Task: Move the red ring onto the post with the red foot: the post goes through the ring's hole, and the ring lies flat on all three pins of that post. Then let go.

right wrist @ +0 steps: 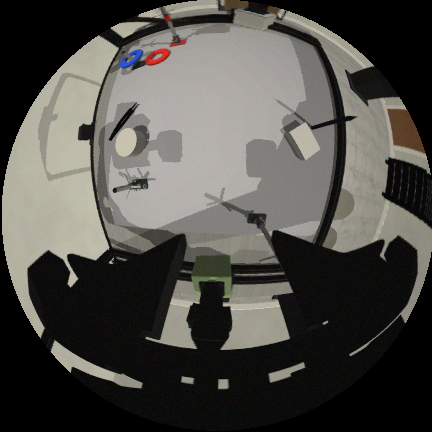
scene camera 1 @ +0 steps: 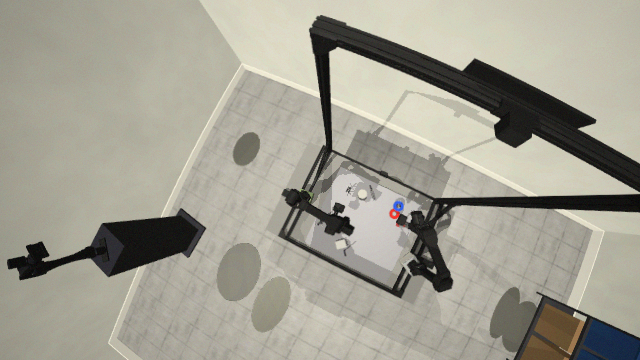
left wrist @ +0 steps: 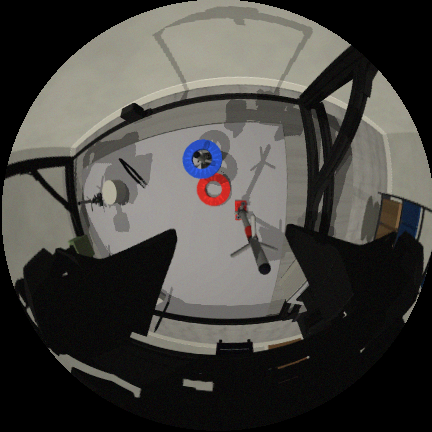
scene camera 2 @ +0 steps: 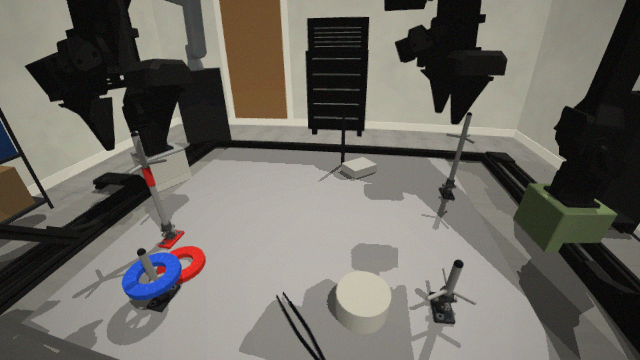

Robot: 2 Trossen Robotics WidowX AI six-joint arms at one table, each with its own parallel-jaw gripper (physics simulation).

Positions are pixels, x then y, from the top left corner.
Labels:
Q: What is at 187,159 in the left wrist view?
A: A blue ring.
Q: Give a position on a white block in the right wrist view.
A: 301,137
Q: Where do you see a blue ring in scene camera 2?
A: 130,282

